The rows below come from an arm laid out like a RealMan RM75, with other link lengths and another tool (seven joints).
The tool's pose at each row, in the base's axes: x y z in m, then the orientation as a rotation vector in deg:
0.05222 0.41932 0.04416 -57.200 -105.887 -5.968
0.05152 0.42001 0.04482 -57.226 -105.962 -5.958
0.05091 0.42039 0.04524 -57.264 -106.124 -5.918
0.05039 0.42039 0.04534 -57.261 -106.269 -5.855
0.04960 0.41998 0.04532 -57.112 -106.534 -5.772
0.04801 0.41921 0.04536 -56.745 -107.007 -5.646
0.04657 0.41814 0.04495 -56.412 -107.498 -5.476
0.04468 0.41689 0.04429 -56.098 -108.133 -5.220
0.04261 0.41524 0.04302 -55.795 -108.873 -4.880
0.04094 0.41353 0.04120 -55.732 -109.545 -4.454
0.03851 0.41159 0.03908 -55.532 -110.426 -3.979
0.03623 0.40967 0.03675 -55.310 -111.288 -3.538
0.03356 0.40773 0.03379 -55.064 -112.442 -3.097
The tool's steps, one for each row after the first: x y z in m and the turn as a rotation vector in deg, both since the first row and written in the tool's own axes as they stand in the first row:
0.00105 -0.00024 0.00050 -0.023 -0.075 -0.007
0.00170 -0.00055 0.00091 -0.053 -0.239 -0.027
0.00187 -0.00093 0.00123 -0.041 -0.383 -0.056
0.00175 -0.00172 0.00162 0.037 -0.597 -0.210
0.00159 -0.00331 0.00238 0.216 -0.944 -0.557
0.00088 -0.00484 0.00312 0.399 -1.331 -0.870
-0.00006 -0.00670 0.00422 0.595 -1.876 -1.189
-0.00168 -0.00874 0.00557 0.813 -2.544 -1.503
-0.00385 -0.01036 0.00688 0.969 -3.245 -1.610
-0.00626 -0.01254 0.00879 1.181 -4.108 -1.855
-0.00885 -0.01453 0.01069 1.383 -4.939 -2.120
-0.01188 -0.01658 0.01319 1.528 -6.019 -2.503

